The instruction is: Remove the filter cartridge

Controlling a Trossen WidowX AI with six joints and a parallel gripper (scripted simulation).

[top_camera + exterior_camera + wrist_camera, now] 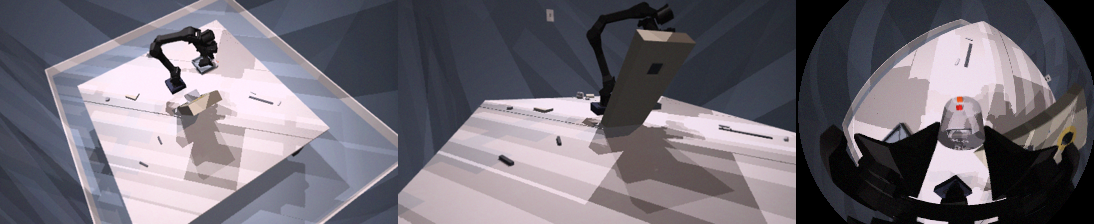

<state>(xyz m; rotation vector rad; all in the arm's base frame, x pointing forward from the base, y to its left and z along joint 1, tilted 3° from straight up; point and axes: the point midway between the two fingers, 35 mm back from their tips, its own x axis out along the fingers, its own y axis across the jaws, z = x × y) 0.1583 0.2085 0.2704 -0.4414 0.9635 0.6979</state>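
The square tray is 240 mm behind my gripper tip, 70 mm to the left of it and 270 mm below it. Round my gripper tip: round filter cartridge (right at my gripper tip).
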